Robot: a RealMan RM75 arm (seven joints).
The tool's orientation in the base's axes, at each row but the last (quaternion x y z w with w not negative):
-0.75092 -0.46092 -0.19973 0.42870
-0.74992 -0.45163 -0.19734 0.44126
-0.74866 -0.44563 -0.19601 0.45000
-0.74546 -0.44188 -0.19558 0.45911
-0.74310 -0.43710 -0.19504 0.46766
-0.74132 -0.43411 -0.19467 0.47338
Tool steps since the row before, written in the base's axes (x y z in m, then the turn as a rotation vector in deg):
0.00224 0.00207 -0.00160 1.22 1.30 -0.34
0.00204 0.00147 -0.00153 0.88 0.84 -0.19
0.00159 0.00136 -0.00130 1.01 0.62 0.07
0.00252 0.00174 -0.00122 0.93 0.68 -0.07
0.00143 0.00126 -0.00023 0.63 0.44 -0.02
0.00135 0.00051 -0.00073 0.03 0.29 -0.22
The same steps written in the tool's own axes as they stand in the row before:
0.00108 0.00224 0.00238 1.05 0.94 1.15
0.00073 0.00218 0.00184 0.74 0.67 0.72
0.00060 0.00172 0.00166 0.88 0.69 0.38
0.00133 0.00241 0.00182 0.77 0.69 0.51
0.00120 0.00108 0.00103 0.53 0.46 0.32
0.00046 0.00142 0.00063 0.00 0.09 0.35

